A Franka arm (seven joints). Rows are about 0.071 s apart.
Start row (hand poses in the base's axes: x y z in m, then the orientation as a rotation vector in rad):
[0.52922 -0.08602 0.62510 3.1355 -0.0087 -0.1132]
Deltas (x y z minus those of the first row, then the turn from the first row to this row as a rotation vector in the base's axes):
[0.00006 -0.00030 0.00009 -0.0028 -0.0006 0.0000]
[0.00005 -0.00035 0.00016 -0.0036 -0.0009 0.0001]
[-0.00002 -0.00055 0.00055 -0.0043 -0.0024 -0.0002]
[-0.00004 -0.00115 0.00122 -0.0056 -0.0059 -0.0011]
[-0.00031 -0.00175 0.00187 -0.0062 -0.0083 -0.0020]
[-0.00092 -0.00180 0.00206 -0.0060 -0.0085 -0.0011]
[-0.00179 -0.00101 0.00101 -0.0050 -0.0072 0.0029]
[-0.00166 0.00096 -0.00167 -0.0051 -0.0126 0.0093]
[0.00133 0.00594 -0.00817 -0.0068 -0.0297 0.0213]
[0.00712 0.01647 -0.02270 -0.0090 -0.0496 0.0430]
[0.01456 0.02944 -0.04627 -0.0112 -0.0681 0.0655]
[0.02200 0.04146 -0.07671 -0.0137 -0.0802 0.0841]
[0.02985 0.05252 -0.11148 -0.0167 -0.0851 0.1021]
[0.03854 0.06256 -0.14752 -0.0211 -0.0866 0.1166]
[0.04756 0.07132 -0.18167 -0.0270 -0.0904 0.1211]
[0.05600 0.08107 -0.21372 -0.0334 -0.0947 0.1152]
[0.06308 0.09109 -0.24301 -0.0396 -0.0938 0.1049]
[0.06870 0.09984 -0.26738 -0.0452 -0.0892 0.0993]
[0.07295 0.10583 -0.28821 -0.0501 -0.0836 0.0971]
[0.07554 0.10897 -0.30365 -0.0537 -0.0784 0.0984]
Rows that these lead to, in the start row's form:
[0.52928 -0.08632 0.62519 3.1327 -0.0089 -0.1121]
[0.52927 -0.08637 0.62526 3.1320 -0.0087 -0.1116]
[0.52920 -0.08657 0.62565 3.1314 -0.0093 -0.1093]
[0.52918 -0.08717 0.62632 3.1303 -0.0107 -0.1037]
[0.52891 -0.08777 0.62697 3.1298 -0.0122 -0.1000]
[0.52830 -0.08782 0.62716 3.1300 -0.0108 -0.0997]
[0.52743 -0.08703 0.62611 3.1308 -0.0045 -0.1017]
[0.52756 -0.08506 0.62343 3.1308 0.0055 -0.0932]
[0.53055 -0.08008 0.61693 3.1293 0.0242 -0.0664]
[0.53634 -0.06955 0.60240 3.1264 0.0578 -0.0351]
[0.54378 -0.05658 0.57883 3.1228 0.0927 -0.0061]
[0.55122 -0.04456 0.54839 3.1187 0.1214 0.0129]
[0.55907 -0.03350 0.51362 3.1138 0.1491 0.0206]
[0.56776 -0.02346 0.47758 3.1077 0.1711 0.0230]
[0.57678 -0.01470 0.44343 3.1013 0.1774 0.0289]
[0.58522 -0.00495 0.41138 3.0956 0.1676 0.0355]
[0.59230 0.00507 0.38209 3.0906 0.1510 0.0341]
[0.59792 0.01382 0.35772 3.0857 0.1419 0.0269]
[0.60217 0.01981 0.33689 3.0811 0.1380 0.0182]
[0.60476 0.02295 0.32145 3.0774 0.1397 0.0102]

